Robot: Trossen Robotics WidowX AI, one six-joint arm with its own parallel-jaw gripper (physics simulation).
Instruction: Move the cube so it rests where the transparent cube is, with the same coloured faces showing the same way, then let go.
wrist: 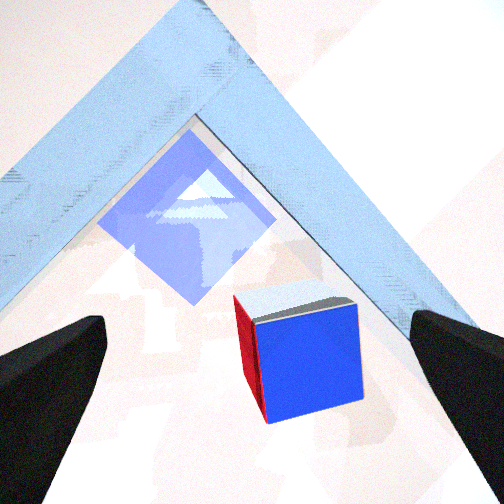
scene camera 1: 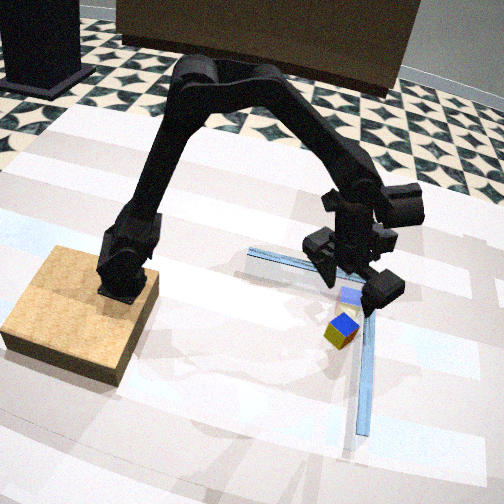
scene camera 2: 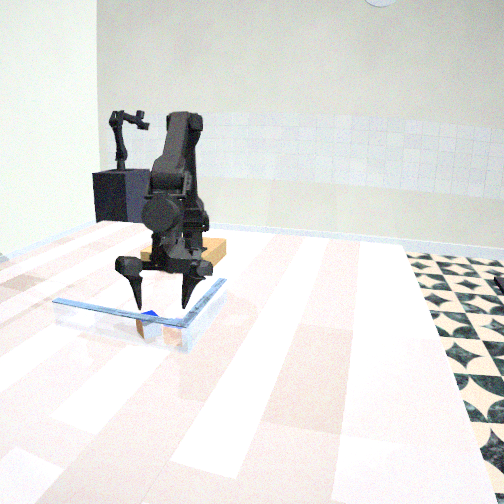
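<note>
The cube [wrist: 300, 355] lies on the floor, blue face up in the wrist view, with a red face on its left and a white face on its far side. In scene camera 1 the cube [scene camera 1: 342, 330] shows blue and yellow faces. The transparent cube [wrist: 188, 217] sits just beyond it, tucked in the inner corner of the light-blue L-shaped rail [wrist: 250, 110]; it also shows in scene camera 1 [scene camera 1: 350, 296]. My gripper [scene camera 1: 350, 285] hovers above both, open and empty, fingers on either side of the cube in the wrist view [wrist: 260, 400].
The light-blue rail [scene camera 1: 365, 370] forms a corner around the target and runs toward the front. The arm stands on a wooden block [scene camera 1: 80, 312] at the left. A dark cabinet [scene camera 2: 120, 195] with another small arm stands far back.
</note>
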